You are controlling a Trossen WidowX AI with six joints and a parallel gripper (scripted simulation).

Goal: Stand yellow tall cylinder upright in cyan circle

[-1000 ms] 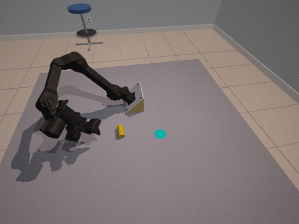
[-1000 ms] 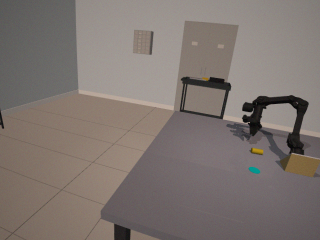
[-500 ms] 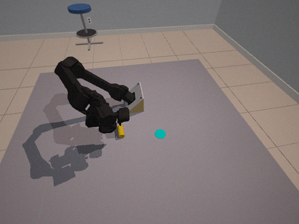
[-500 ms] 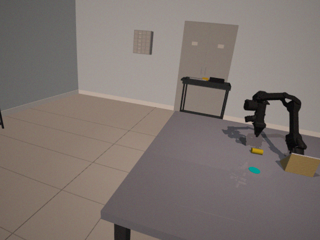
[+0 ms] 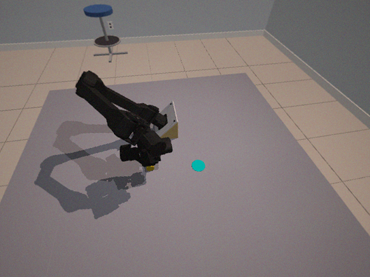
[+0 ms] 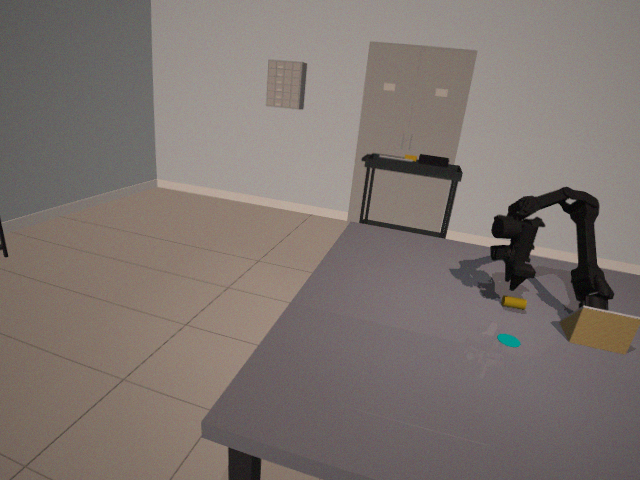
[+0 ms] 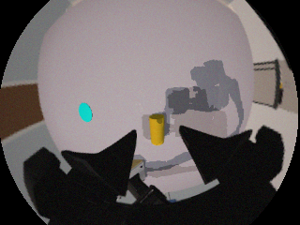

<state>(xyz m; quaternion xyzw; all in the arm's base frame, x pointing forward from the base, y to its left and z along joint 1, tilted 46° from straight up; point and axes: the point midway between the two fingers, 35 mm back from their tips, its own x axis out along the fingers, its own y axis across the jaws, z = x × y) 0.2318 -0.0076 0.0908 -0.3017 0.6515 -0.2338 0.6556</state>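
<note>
Now: gripper tip 3 cm past the yellow tall cylinder, 1 cm to the left of it and 6 cm above it. The rest, counted from my gripper tip: cyan circle 21 cm to the left, 7 cm below.
</note>
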